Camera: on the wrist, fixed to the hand. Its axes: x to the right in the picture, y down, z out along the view.
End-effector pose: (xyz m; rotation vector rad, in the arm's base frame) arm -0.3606 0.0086 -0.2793 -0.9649 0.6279 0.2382
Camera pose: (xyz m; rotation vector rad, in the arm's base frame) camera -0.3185 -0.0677 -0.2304 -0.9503 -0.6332 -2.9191
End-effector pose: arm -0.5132 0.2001 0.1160 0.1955 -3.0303 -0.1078
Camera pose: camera -0.5091 0.1022 0.1359 2.6163 0.2712 -0.0747
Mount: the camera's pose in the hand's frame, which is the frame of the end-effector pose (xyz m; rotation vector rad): 0.0108 -0.0958 -0.0264 -0.0076 -0.8939 2.9626
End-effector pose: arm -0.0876 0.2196 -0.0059 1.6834 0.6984 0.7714
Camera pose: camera -0.1077 0.2649 -0.0927 -1.0881 2.3133 -0.9128
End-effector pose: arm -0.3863 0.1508 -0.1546 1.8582 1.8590 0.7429
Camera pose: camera -0.4778 0.1621 -0.1932 -2.2145 2.0671 -0.0318
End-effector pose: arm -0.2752 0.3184 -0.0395 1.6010 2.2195 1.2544
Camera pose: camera -0.3636 0.3044 -0.0840 -2.3604 1.4406 0.2228
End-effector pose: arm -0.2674 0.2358 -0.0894 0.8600 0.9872 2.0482
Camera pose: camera -0.2656 0.2795 -0.1793 -1.3689 0.9383 -0.5863
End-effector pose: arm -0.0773 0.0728 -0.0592 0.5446 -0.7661 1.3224
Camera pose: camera 0.0222 0.0818 -0.0614 0.3479 1.0035 -1.3685
